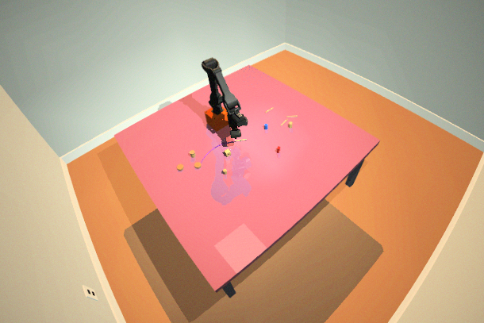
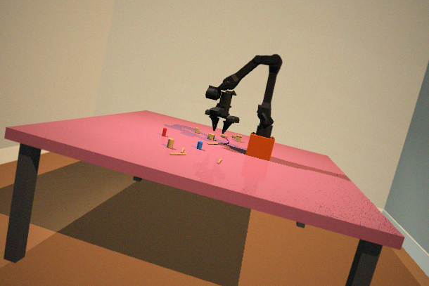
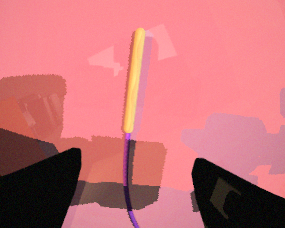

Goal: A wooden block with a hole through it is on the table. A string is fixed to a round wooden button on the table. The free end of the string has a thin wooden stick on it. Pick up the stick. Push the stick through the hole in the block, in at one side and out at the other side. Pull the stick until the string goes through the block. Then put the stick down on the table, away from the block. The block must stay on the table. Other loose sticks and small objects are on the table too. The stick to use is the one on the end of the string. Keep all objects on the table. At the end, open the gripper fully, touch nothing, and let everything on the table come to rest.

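Right now the thin wooden stick is 10 mm ahead of my gripper tip, 20 mm to the left of it and 60 mm below it. From my gripper tip the other things lie so: blue peg: 70 mm ahead, 210 mm to the left, 40 mm below; then red peg: 260 mm ahead, 100 mm to the left, 40 mm below; then wooden block: 30 mm ahead, 110 mm to the right, 50 mm below.
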